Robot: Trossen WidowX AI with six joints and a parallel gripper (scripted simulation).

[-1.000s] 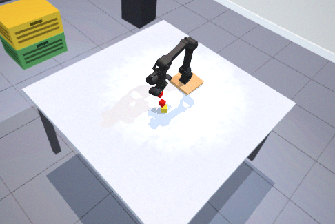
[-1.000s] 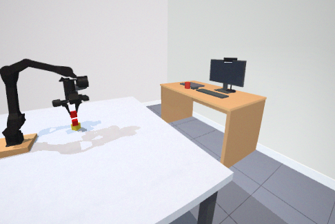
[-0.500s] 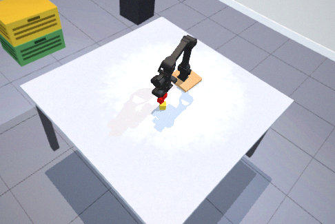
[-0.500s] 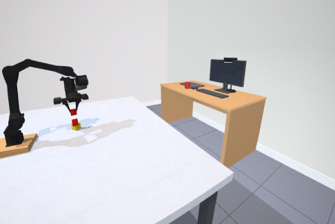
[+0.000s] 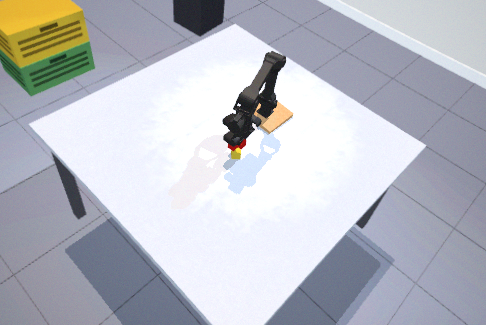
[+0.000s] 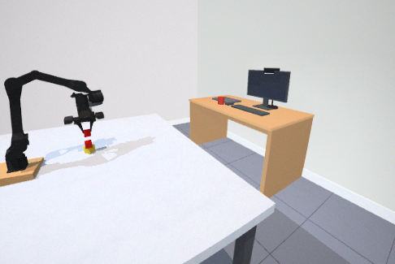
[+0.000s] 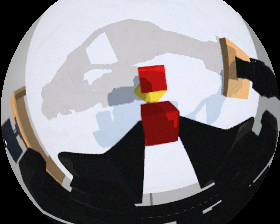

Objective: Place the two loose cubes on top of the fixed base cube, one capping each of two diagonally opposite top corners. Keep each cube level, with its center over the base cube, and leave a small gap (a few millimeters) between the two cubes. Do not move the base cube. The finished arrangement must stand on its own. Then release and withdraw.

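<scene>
Now: the yellow cube 20 mm to the right of my gripper tip and 90 mm below it.
</scene>
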